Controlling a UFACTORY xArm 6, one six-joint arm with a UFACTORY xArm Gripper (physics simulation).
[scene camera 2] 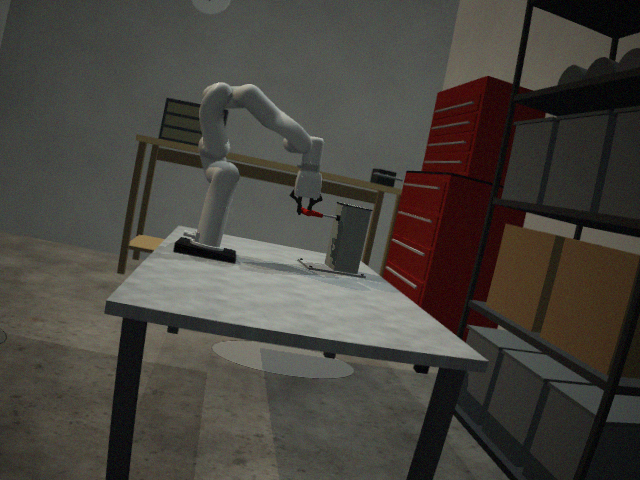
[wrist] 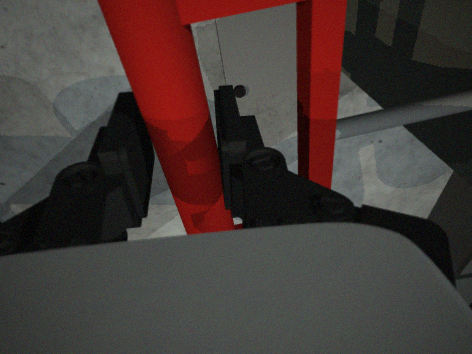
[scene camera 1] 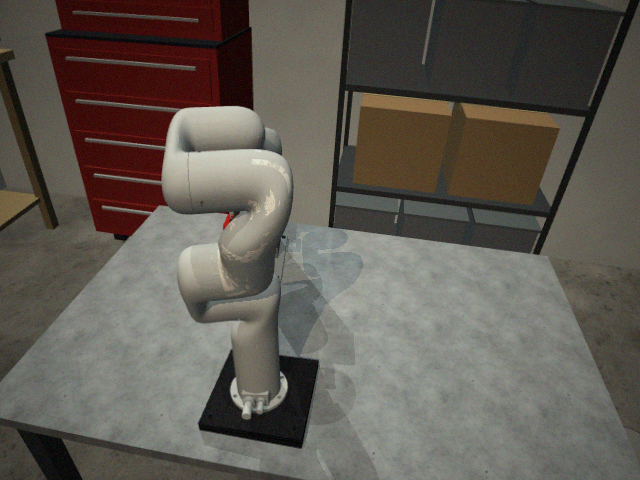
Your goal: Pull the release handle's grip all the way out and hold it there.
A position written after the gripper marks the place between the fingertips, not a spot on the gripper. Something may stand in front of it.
Note:
In view: the gripper (scene camera 2: 303, 215), a red release handle grip (wrist: 158, 53) and a thin base plate (wrist: 259, 52).
The gripper is seen too in the wrist view (wrist: 182, 122).

